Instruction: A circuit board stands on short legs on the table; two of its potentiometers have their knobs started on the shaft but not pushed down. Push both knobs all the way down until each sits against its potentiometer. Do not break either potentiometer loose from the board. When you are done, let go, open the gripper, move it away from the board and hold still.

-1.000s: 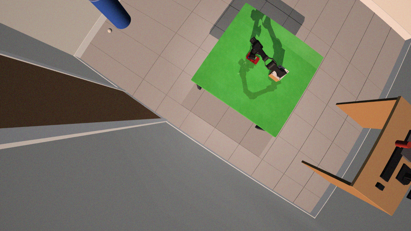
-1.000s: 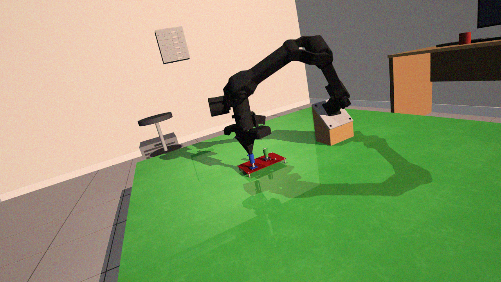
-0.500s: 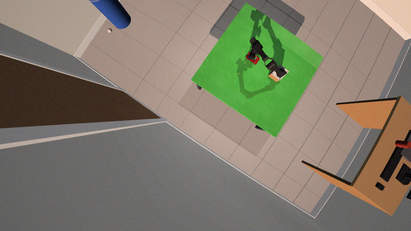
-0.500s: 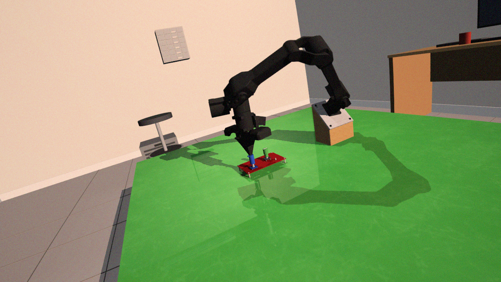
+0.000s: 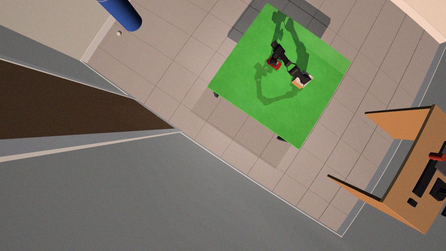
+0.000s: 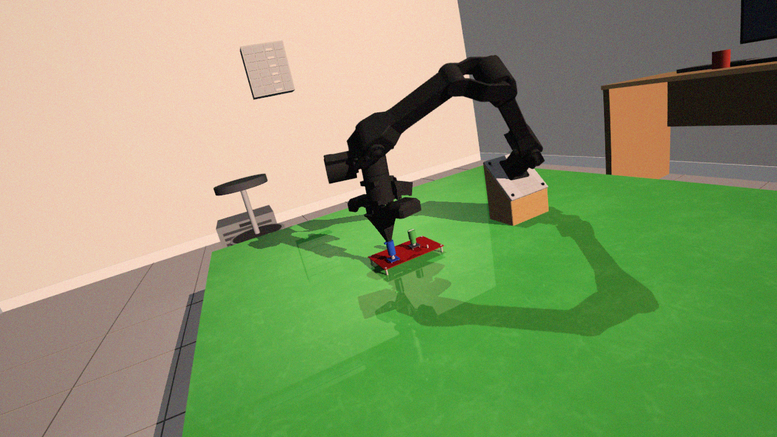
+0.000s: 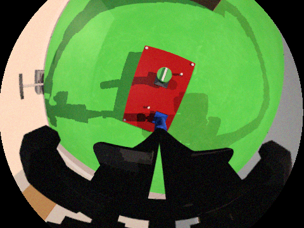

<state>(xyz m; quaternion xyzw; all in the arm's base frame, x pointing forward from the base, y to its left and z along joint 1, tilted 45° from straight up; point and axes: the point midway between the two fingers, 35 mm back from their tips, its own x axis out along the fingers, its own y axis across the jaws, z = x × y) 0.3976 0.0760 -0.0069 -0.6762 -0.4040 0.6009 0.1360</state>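
My gripper tip is 1 cm above the blue knob. Also, from my gripper tip: green knob (7 cm behind, 3 cm to the right, 2 cm below).
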